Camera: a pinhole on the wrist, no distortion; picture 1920 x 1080 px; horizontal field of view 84.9 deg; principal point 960.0 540.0 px. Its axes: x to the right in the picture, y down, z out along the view. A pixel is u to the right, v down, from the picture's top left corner.
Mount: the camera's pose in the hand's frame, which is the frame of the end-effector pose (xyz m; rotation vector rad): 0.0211 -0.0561 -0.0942 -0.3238 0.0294 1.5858
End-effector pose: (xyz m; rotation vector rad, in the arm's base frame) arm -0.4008 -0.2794 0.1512 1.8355 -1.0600 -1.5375
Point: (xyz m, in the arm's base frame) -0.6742 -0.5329 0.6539
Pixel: outside the picture
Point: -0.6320 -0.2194 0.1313
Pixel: 919 562
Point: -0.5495 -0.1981 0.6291
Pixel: outside the picture
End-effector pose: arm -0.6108 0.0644 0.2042 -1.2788 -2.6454 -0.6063
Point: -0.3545 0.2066 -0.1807
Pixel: 1144 697
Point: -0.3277 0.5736 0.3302
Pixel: outside the picture
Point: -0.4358 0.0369 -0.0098
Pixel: 1110 1015
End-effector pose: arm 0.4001 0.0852 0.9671 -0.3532 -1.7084 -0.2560
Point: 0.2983 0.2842 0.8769
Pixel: 1412 595
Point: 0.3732 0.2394 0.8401
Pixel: 1558 878
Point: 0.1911 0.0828 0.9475
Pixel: 624 384
